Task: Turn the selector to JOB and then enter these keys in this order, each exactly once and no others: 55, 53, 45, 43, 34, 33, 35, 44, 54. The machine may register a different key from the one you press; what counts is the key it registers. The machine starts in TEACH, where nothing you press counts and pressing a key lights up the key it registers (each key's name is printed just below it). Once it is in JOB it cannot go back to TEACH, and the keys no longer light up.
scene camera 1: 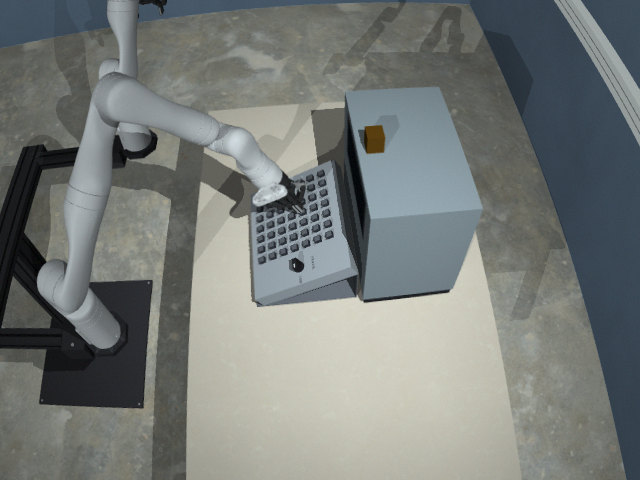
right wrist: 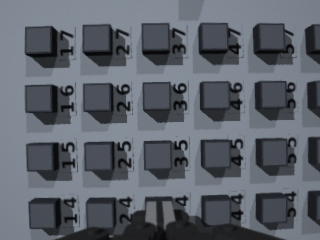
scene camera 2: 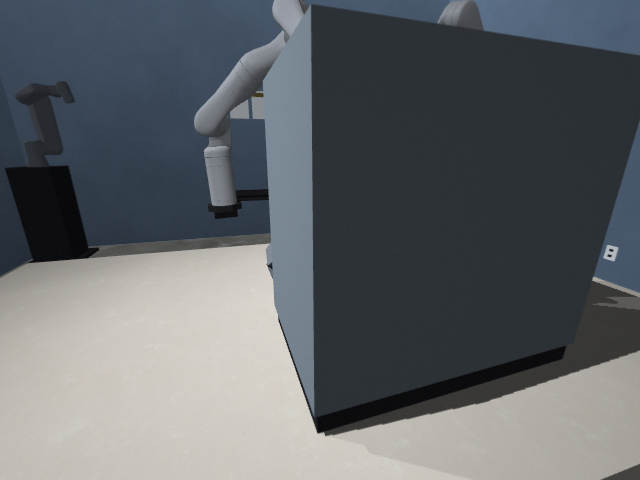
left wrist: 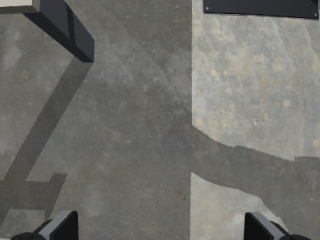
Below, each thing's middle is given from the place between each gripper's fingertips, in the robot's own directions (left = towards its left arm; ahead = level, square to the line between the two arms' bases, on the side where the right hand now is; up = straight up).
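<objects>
Relative to the sloped grey key panel [scene camera 1: 333, 260], my right hand [scene camera 1: 300, 209] is 80 mm above it, 50 mm to the left of it and 10 mm short of it. The sloped grey key panel is 230 mm below my left hand, 530 mm ahead of it and 840 mm to the right of it.
</objects>
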